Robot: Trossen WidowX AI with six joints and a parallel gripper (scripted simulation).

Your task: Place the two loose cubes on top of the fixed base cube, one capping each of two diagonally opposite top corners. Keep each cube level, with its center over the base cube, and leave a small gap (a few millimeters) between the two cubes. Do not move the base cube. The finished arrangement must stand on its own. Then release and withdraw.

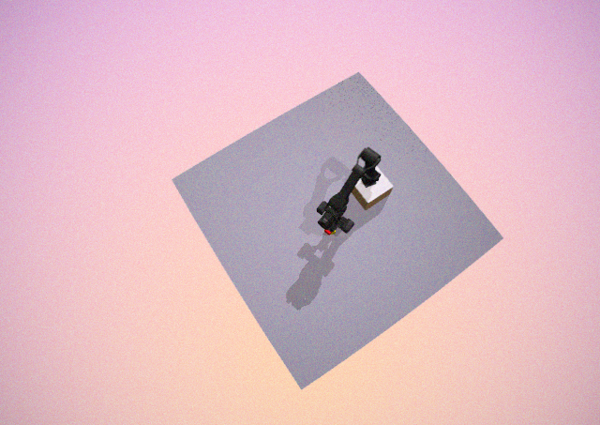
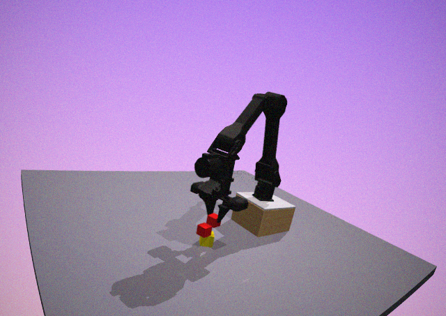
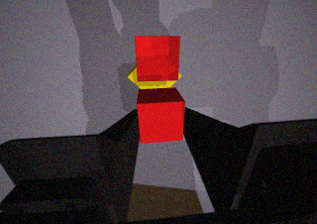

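My gripper tip is 60 mm above the yellow base cube, 20 mm short of it and 10 mm to the right of it.
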